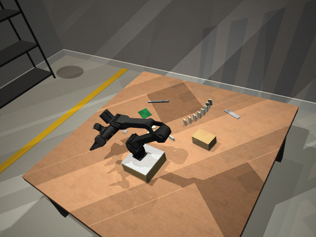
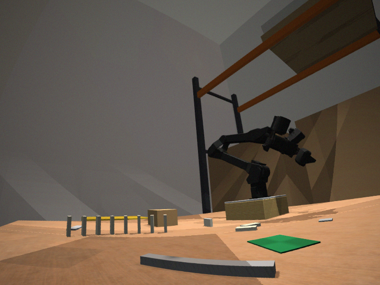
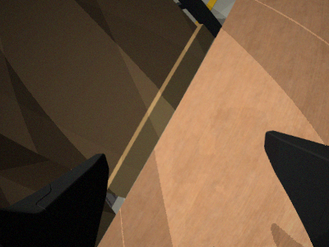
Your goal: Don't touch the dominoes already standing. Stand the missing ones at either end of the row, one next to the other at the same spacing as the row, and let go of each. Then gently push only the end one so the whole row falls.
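Right now the small grey tile is 32 cm ahead of my gripper tip, 13 cm to the left of it and 21 cm below it. From my gripper tip the other things lie so: cardboard box (50 cm ahead, 40 cm to the right, 18 cm below); green flat tile (53 cm ahead, 13 cm to the left, 21 cm below); long grey bar (68 cm ahead, 12 cm to the left, 20 cm below).
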